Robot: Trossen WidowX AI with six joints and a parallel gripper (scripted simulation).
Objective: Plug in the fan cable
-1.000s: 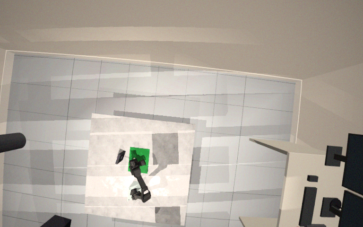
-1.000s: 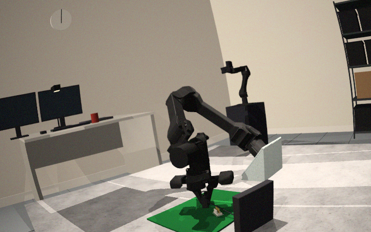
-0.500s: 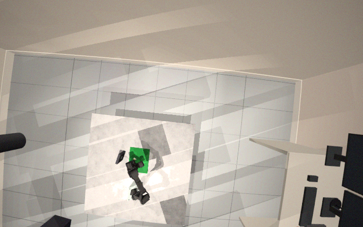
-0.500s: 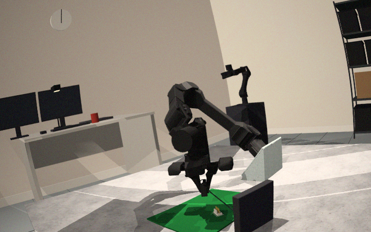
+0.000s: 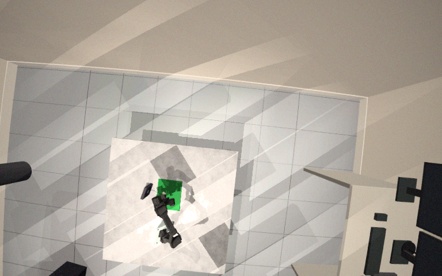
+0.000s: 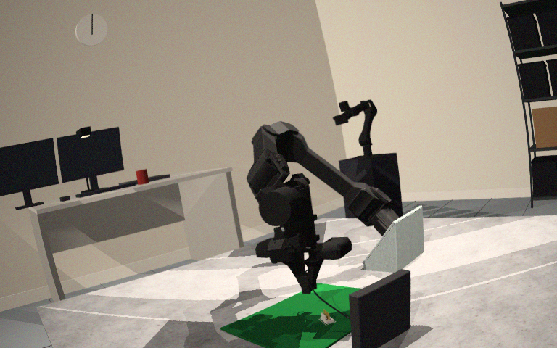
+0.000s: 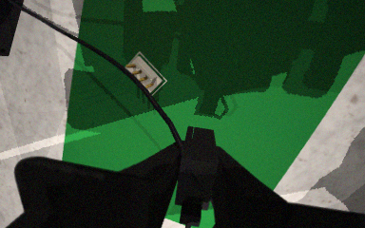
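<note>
Right now my gripper tip is 10 mm short of the four-pin fan header, 70 mm to the right of it and 70 mm above it. From my gripper tip the other things lie so: fan (20 mm ahead, 210 mm to the left, 10 mm below); green board (10 mm ahead, 20 mm to the left, 80 mm below); fan plug (10 mm above).
</note>
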